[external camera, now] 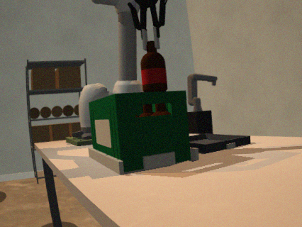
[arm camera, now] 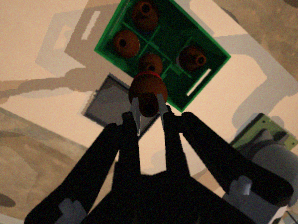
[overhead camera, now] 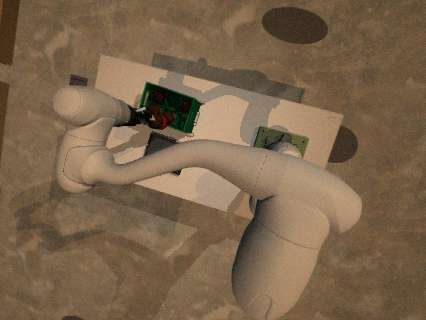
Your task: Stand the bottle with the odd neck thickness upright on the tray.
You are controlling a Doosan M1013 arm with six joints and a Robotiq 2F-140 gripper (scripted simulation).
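Right now the brown bottle is 9 cm below my hand. From my hand the other things lie so: green crate: 1 cm ahead, 8 cm to the right, 27 cm below; dark tray: 1 cm behind, 18 cm to the left, 34 cm below.
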